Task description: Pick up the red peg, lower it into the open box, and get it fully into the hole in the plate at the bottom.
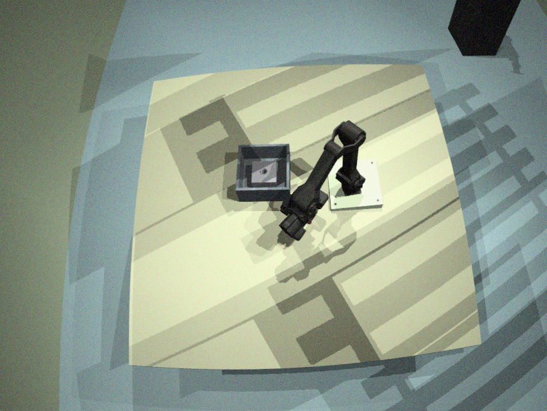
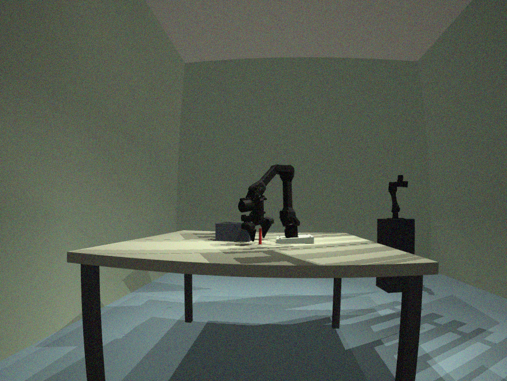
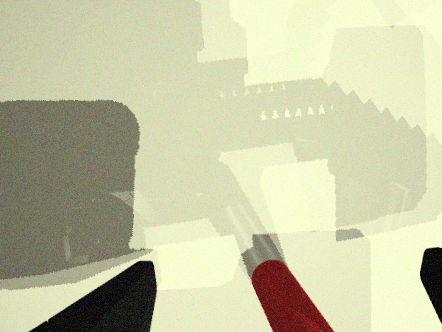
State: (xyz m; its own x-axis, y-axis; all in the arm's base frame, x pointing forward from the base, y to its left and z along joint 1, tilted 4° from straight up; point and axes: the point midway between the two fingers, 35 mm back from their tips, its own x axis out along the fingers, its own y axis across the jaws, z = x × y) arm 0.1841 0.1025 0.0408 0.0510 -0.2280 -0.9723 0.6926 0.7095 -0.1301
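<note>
My gripper tip is 20 mm below the red peg, 10 mm to the right of it and 10 mm past it. Round my gripper tip: grey plate (190 mm to the right, 130 mm ahead, 20 mm above); dark grey box (190 mm to the right, 130 mm ahead).
</note>
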